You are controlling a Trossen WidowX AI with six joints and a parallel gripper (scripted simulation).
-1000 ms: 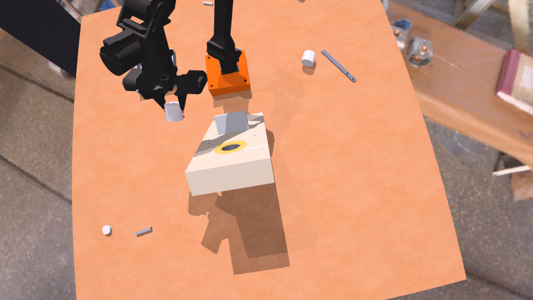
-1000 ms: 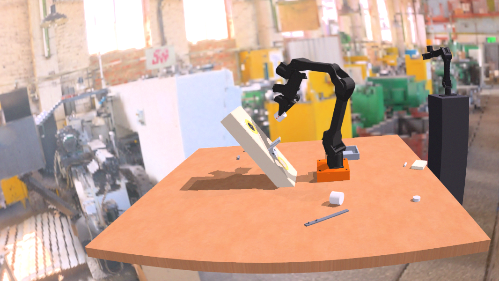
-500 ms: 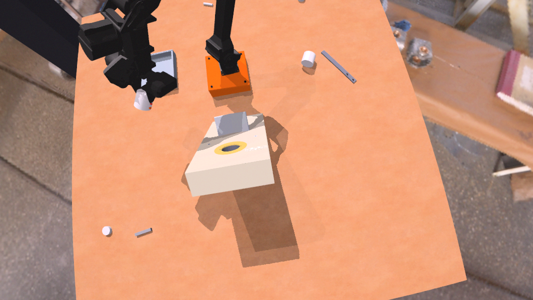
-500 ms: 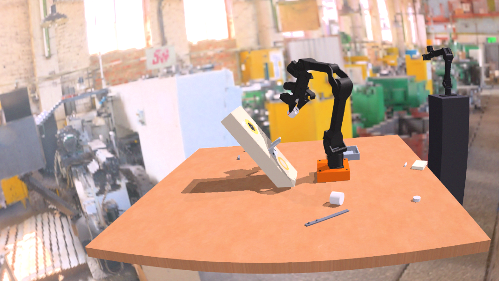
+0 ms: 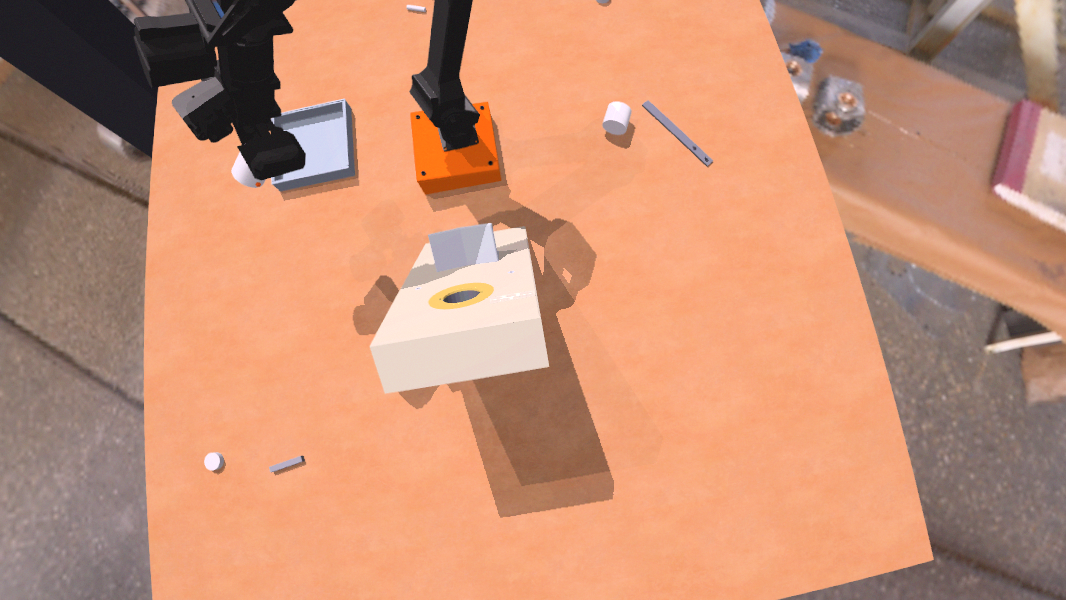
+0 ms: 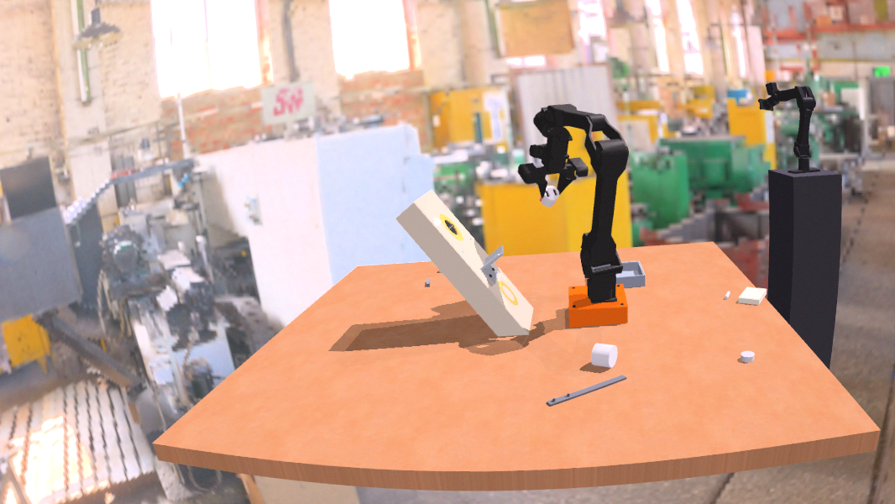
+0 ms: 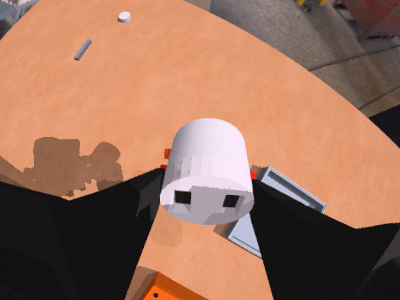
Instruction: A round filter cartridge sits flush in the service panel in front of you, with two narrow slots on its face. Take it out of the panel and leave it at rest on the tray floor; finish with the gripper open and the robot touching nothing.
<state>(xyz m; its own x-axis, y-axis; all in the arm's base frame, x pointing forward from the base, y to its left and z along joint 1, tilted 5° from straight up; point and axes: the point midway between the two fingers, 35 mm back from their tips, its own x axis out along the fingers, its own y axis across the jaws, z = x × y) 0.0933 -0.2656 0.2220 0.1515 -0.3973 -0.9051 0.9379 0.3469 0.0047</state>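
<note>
Now: gripper tip 250 mm above the grey tray, 180 mm past it and 10 mm to the left of it. From my gripper tip the other things lie so: cream service panel: 230 mm to the left, 220 mm ahead, 100 mm below; then white bracket: 240 mm to the left, 170 mm ahead, 120 mm below; then white round filter cartridge: right at my gripper tip.
</note>
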